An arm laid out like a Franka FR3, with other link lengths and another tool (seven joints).
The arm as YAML. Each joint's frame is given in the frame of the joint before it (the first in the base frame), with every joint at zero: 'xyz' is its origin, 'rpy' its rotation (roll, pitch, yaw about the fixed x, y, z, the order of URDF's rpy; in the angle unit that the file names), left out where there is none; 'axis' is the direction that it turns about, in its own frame. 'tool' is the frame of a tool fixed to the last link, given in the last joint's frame.
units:
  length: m
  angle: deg
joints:
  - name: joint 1
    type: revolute
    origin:
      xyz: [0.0, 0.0, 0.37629]
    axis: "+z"
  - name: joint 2
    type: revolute
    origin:
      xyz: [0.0, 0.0, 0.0]
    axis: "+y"
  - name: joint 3
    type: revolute
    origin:
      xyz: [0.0, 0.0, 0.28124]
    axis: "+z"
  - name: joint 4
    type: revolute
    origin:
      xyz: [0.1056, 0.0, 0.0]
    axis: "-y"
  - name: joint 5
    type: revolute
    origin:
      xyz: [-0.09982, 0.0, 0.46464]
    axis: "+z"
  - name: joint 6
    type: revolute
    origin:
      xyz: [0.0, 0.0, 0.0]
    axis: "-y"
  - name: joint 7
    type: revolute
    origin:
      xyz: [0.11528, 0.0, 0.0]
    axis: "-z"
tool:
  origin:
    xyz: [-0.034, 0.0, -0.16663]
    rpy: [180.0, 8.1, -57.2]
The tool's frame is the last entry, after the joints.
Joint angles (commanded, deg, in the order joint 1, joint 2, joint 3, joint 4, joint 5, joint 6, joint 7), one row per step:
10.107 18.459 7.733 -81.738 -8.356 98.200 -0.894
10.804 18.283 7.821 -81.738 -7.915 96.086 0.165
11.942 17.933 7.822 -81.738 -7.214 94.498 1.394
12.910 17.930 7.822 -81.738 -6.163 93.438 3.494
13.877 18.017 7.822 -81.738 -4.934 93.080 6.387
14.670 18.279 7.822 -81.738 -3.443 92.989 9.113
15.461 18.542 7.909 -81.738 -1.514 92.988 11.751
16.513 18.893 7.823 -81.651 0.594 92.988 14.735
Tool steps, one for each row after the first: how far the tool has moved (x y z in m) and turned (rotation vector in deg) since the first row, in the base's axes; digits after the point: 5 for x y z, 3 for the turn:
-0.00943 0.00896 -0.00057 -0.238 1.840 -0.554
-0.01950 0.02346 0.00176 -0.112 3.078 -0.888
-0.02775 0.03781 0.00032 0.375 4.210 -2.242
-0.03450 0.05380 -0.00139 1.180 4.813 -4.343
-0.03998 0.06861 -0.00486 2.243 5.525 -6.476
-0.04624 0.08545 -0.00794 3.703 6.444 -8.503
-0.05317 0.10414 -0.01107 5.177 7.512 -10.823

